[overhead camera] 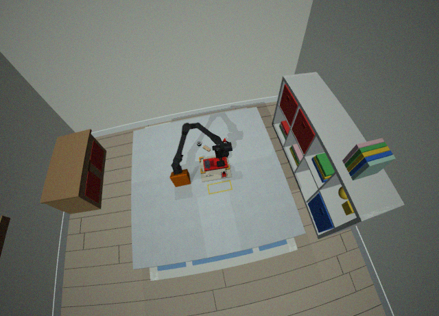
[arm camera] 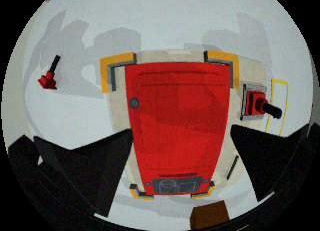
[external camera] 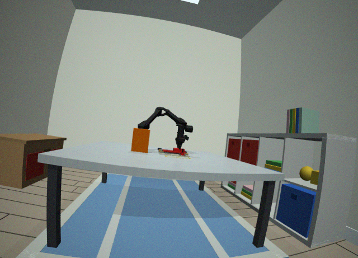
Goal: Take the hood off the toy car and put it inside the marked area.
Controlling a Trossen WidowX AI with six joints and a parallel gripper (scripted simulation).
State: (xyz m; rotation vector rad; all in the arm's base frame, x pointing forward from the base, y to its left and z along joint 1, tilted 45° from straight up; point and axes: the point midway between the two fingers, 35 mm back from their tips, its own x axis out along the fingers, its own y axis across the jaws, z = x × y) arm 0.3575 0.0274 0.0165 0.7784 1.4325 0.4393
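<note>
The hood lies 1 cm below my gripper tip. The rest, counted from my gripper tip: tan block 19 cm to the left, 6 cm behind, 4 cm below; then dark ring 26 cm to the left, 11 cm behind, 4 cm below.
</note>
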